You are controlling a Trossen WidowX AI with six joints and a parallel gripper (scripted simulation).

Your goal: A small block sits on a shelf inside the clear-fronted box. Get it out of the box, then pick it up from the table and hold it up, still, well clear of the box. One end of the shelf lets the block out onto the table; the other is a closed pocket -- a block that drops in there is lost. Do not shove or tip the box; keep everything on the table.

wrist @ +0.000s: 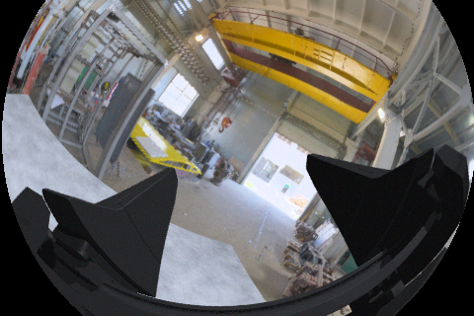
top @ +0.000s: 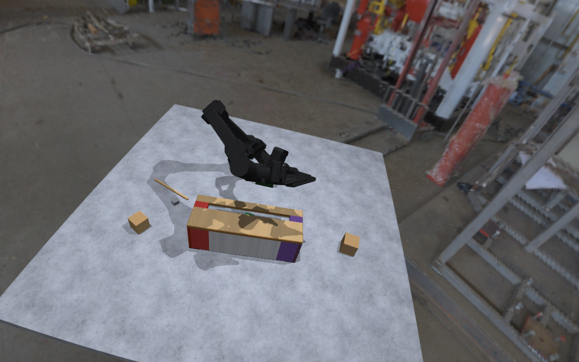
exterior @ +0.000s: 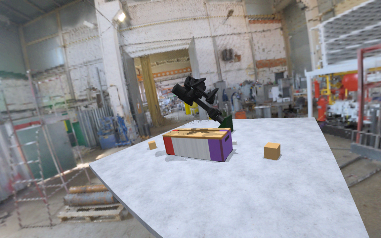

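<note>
Now: the green block 29 cm below my gripper tip, 17 cm to the right of it and 4 cm behind it. Also, from my gripper tip: thin wooden stick (52 cm to the right, 37 cm below, 19 cm behind); small grey piece (48 cm to the right, 37 cm below, 13 cm behind); tan cube (55 cm to the right, 35 cm below, 2 cm ahead).
</note>
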